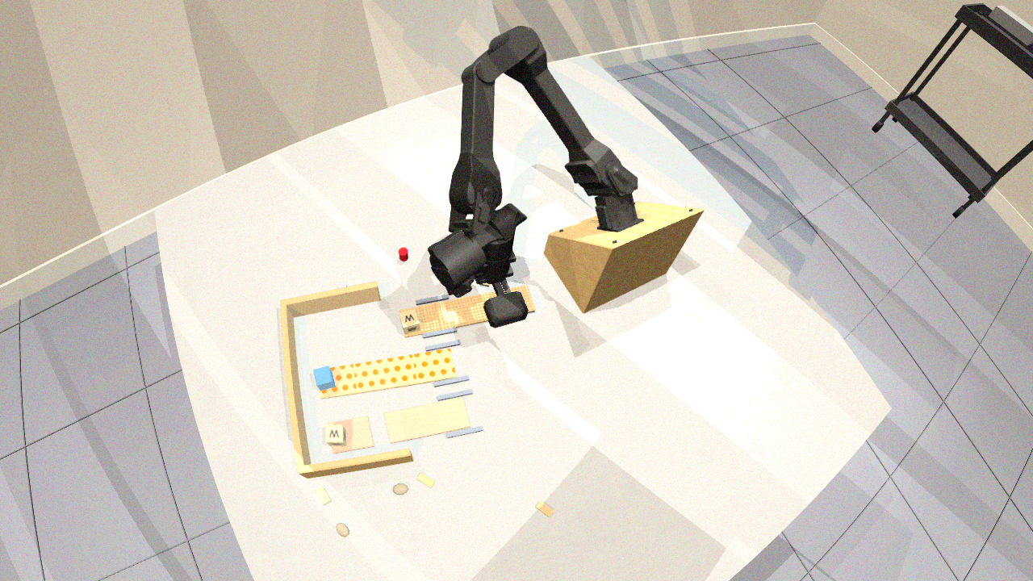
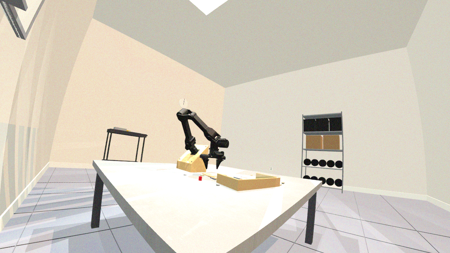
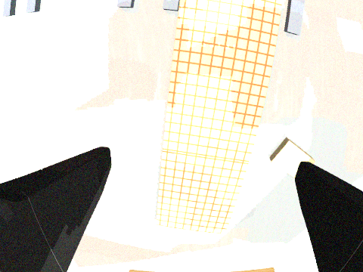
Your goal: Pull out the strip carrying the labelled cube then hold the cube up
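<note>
Right now my gripper tip is 180 mm to the left of the small red cylinder, 90 mm short of it and 40 mm above it.
</note>
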